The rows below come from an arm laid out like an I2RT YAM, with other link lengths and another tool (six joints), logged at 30 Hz.
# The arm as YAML. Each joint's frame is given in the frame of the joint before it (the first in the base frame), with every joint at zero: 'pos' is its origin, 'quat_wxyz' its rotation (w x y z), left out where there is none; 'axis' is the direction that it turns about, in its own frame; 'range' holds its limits. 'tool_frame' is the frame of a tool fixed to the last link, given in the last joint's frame.
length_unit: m
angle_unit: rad
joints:
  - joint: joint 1
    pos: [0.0, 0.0, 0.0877]
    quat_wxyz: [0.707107, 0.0, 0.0, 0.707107]
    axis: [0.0, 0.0, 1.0]
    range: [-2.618, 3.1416]
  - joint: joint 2
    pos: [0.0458, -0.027, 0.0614]
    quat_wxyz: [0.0, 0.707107, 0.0, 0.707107]
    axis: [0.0, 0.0, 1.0]
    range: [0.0, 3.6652]
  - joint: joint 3
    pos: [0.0, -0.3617, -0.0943]
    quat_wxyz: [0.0, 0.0, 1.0, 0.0]
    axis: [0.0, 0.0, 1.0]
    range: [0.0, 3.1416]
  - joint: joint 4
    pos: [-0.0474, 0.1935, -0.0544]
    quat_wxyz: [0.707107, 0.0, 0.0, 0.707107]
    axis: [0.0, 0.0, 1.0]
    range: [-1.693, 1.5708]
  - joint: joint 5
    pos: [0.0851, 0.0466, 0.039]
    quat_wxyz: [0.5, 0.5, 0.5, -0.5]
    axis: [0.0, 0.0, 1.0]
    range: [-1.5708, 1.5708]
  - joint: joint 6
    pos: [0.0, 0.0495, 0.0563]
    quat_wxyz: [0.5, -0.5, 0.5, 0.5]
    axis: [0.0, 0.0, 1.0]
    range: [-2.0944, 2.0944]
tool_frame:
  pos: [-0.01, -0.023, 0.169]
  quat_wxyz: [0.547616, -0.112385, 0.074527, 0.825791]
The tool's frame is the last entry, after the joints.
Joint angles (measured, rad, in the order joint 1, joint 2, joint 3, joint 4, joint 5, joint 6), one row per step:
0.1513 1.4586 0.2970 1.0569 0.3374 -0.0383
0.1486 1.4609 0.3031 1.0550 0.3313 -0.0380
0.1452 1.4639 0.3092 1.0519 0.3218 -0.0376
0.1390 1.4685 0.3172 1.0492 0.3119 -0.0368
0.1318 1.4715 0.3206 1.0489 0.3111 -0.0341
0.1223 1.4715 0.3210 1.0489 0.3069 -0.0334
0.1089 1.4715 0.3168 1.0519 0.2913 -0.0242
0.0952 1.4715 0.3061 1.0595 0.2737 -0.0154
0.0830 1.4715 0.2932 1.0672 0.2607 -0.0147
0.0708 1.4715 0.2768 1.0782 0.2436 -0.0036
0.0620 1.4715 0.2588 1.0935 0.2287 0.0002
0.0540 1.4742 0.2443 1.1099 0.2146 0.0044
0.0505 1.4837 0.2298 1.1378 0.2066 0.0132
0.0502 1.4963 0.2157 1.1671 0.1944 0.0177
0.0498 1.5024 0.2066 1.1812 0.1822 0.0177
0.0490 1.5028 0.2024 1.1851 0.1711 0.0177
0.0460 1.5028 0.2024 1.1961 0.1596 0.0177
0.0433 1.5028 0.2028 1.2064 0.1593 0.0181
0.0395 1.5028 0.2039 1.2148 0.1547 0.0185
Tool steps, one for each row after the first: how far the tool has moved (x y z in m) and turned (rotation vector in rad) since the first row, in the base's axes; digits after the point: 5 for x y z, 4 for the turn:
0.00156 0.00046 0.00109 0.0012 -0.0018 0.0033
0.00319 0.00137 0.00154 0.0026 -0.0018 0.0093
0.00542 0.00129 0.00231 0.0044 -0.0025 0.0129
0.00642 -0.00134 0.00255 0.0072 -0.0031 0.0062
0.00634 -0.00436 0.00272 0.0083 -0.0035 0.0009
0.00555 -0.00650 0.00198 0.0188 -0.0039 0.0021
0.00363 -0.00843 -0.00011 0.0289 -0.0022 0.0050
0.00112 -0.01081 -0.00322 0.0305 0.0030 0.0055
-0.00192 -0.01217 -0.00656 0.0429 0.0066 0.0091
-0.00509 -0.01265 -0.00937 0.0482 0.0089 0.0146
-0.00709 -0.01286 -0.01137 0.0539 0.0092 0.0201
-0.00748 -0.01245 -0.01229 0.0636 0.0040 0.0237
-0.00722 -0.00984 -0.01382 0.0695 0.0011 0.0352
-0.00763 -0.00735 -0.01553 0.0709 0.0026 0.0468
-0.00829 -0.00526 -0.01620 0.0721 0.0037 0.0570
-0.00776 -0.00392 -0.01291 0.0736 -0.0070 0.0659
-0.00724 -0.00491 -0.00964 0.0741 -0.0178 0.0638
-0.00670 -0.00540 -0.00666 0.0750 -0.0273 0.0649

